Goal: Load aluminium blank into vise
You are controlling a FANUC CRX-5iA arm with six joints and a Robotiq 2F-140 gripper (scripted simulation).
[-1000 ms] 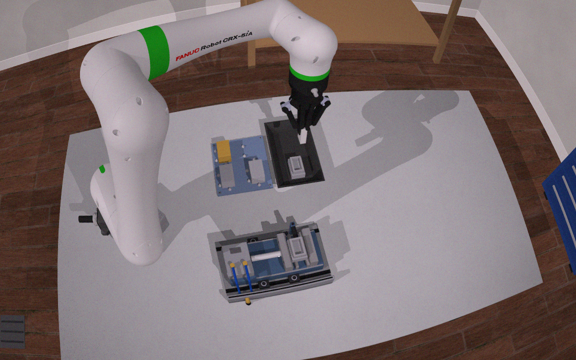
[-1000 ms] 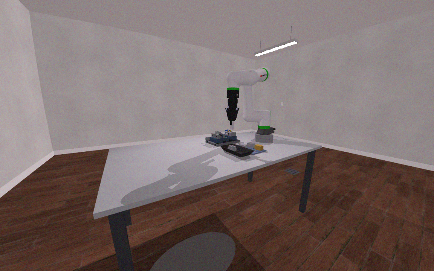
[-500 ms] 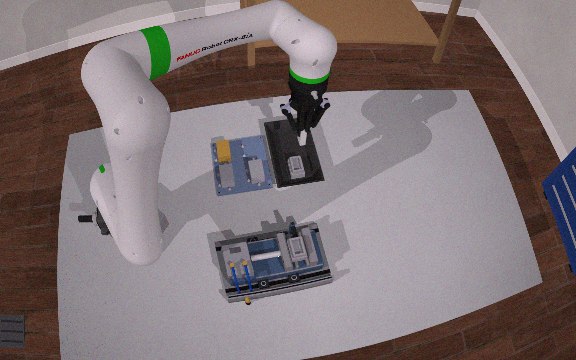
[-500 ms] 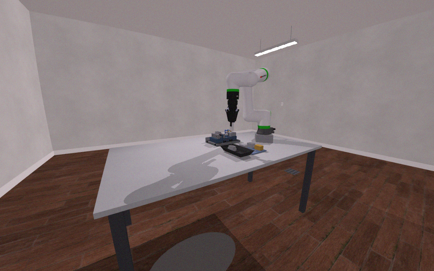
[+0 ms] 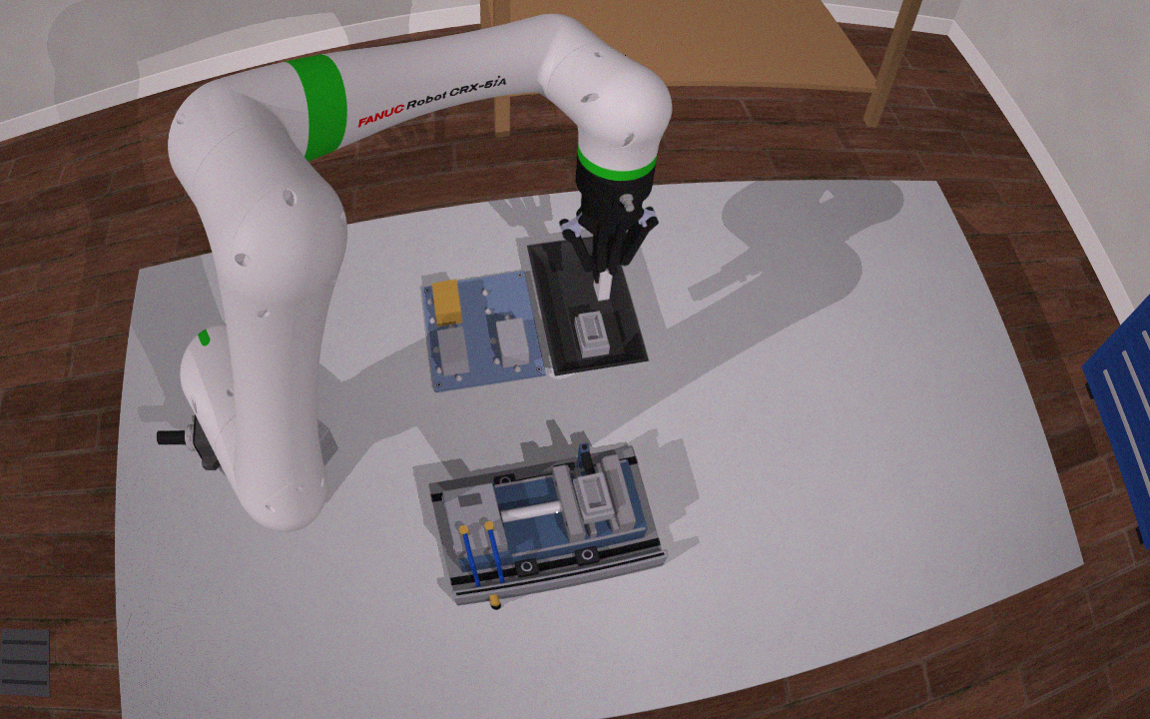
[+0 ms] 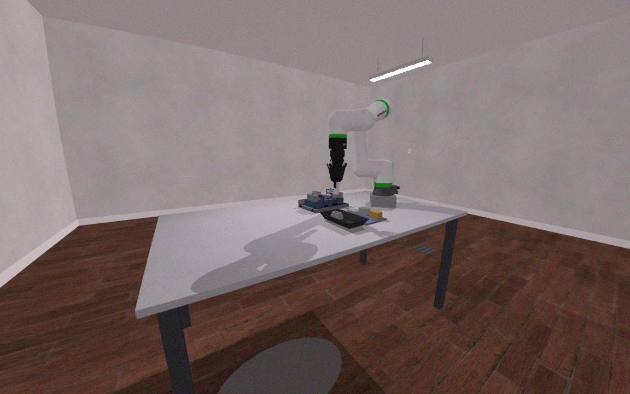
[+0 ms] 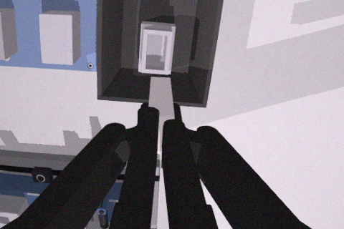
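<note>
Right now the dark work stop rod is 23 cm to the right of my hand, 9 cm below it and 4 cm behind it. The rest, counted from my hand: fixed jaw: 27 cm to the right, 10 cm below; blue infeed plate: 18 cm below, 17 cm behind, 4 cm to the left; brass blank: 22 cm behind, 16 cm below, 8 cm to the left.
</note>
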